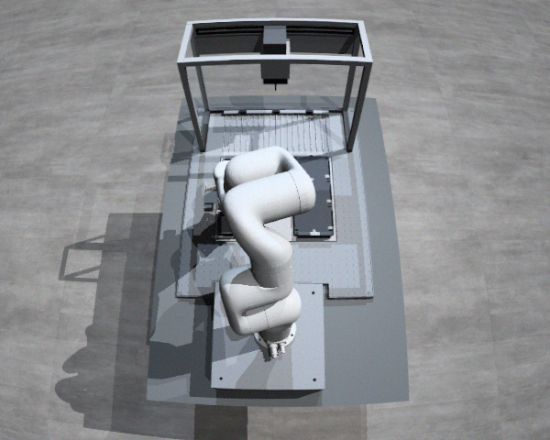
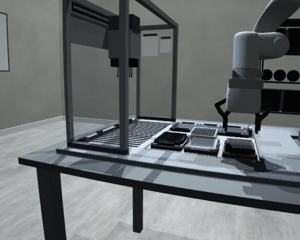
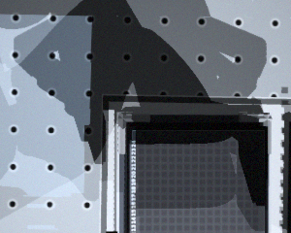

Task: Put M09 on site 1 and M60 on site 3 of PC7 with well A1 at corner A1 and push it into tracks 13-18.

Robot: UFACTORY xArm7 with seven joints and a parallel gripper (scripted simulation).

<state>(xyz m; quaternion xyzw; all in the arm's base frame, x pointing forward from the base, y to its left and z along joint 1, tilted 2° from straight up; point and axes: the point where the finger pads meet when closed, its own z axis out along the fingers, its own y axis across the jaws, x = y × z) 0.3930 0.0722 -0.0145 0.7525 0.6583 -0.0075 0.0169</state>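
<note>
My hand is 70 mm above the nest S1. Round my hand: deep-well block M09 (110 mm ahead, 20 mm to the right, 40 mm below); then nest S2 (110 mm ahead, 20 mm to the right, 70 mm below); then plate carrier PC7 (80 mm ahead, 280 mm to the right, 60 mm below).
</note>
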